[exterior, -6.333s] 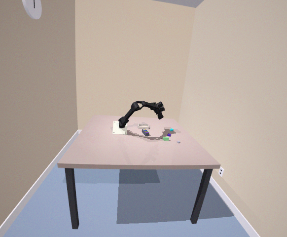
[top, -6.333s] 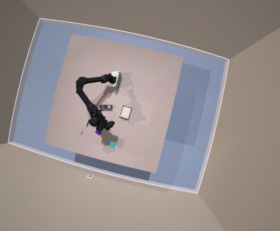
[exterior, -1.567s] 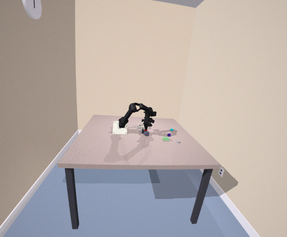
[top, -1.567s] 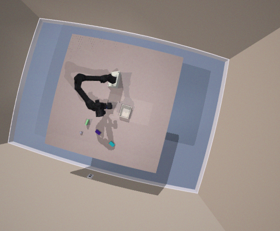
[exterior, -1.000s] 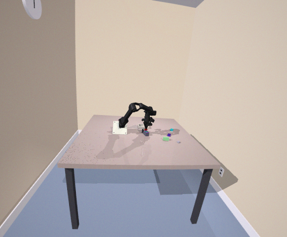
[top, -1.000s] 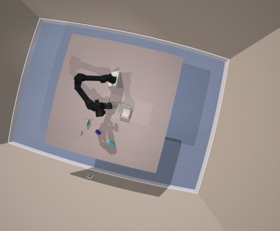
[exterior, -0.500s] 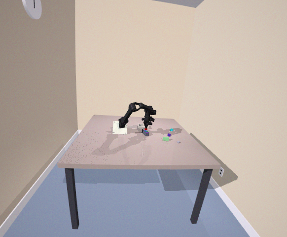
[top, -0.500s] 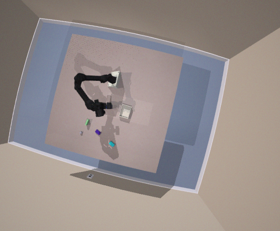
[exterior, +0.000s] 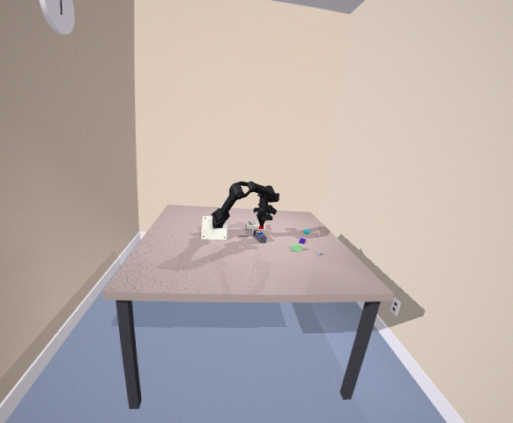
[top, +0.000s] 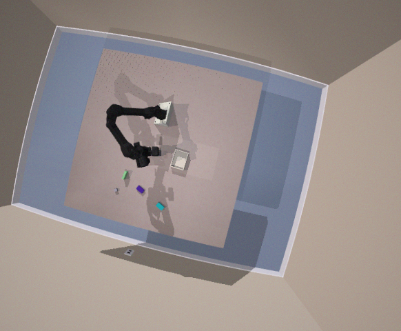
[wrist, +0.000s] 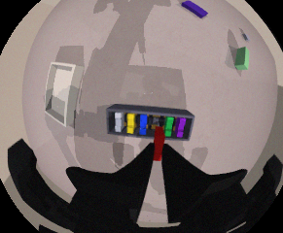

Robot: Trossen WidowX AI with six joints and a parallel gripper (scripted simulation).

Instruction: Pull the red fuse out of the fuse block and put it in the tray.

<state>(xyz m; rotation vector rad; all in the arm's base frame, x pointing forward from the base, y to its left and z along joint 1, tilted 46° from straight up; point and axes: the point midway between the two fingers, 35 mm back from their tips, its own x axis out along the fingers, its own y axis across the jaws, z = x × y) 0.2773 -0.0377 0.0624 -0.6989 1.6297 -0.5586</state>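
The tray lies 20 mm ahead of my gripper tip, 220 mm to the left of it and 90 mm below it. Round my gripper tip: red fuse: 10 mm below.
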